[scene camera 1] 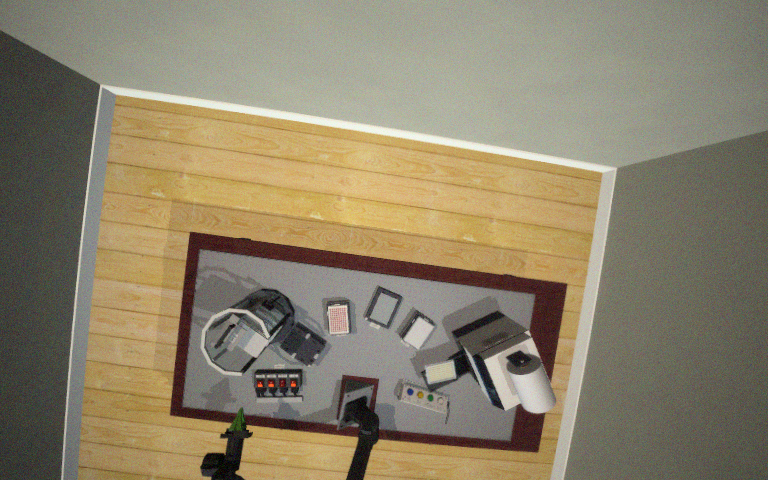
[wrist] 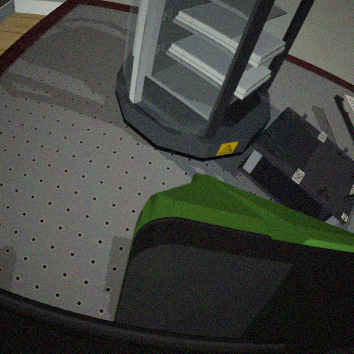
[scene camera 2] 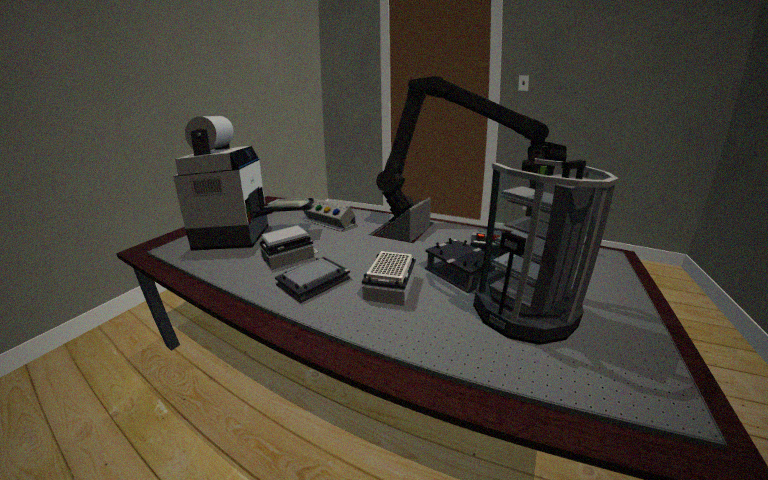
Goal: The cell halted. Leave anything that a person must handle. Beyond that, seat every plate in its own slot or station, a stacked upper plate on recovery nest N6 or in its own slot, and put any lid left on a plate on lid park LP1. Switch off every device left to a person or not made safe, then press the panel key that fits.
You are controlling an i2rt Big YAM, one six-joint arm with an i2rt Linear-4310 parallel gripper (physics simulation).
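Frame: origin at the arm's base, x ahead, y left, z up, level; millimetres.
Seen in the pictures: gripper, fingertip midpoint: (scene camera 1: 241, 407) (wrist: 197, 187); arm's base, link origin: (scene camera 1: 354, 407) (scene camera 2: 406, 213).
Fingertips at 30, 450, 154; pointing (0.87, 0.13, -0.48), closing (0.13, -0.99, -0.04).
Offsets run from my fingertips to a thing's top centre, as dx, dy, dz.
My gripper (scene camera 1: 239, 416) (scene camera 2: 544, 168) (wrist: 197, 187) is shut and empty, its green fingers pressed together. It hangs above the table's near edge, just left of the switch box @[-10, -90, -162] (scene camera 1: 278, 384) (scene camera 2: 479, 238), whose four rockers glow red. The switch box does not show in the wrist view. The black nest N6 @[+214, -173, -139] (scene camera 1: 302, 342) (scene camera 2: 455, 257) (wrist: 298, 159) is empty. A well plate @[+364, -311, -146] (scene camera 1: 338, 318) (scene camera 2: 389, 266) sits on a block. A lidded plate @[+364, -674, -133] (scene camera 1: 417, 330) (scene camera 2: 285, 236) sits on another station, and a plate @[+226, -790, -76] (scene camera 1: 440, 371) lies on the sealer's tray. The frame-like lid park (scene camera 1: 369, 301) (scene camera 2: 289, 284) is empty.
The tall glass plate hotel (scene camera 1: 214, 321) (scene camera 2: 548, 320) (wrist: 189, 142) holds flat plates on its shelves. The sealer @[+348, -1012, +241] (scene camera 1: 500, 361) (scene camera 2: 218, 198) with its paper roll stands at the far end. The key panel @[+50, -760, -131] (scene camera 1: 424, 397) (scene camera 2: 330, 212) lies near the arm base (scene camera 1: 357, 398) (scene camera 2: 407, 219).
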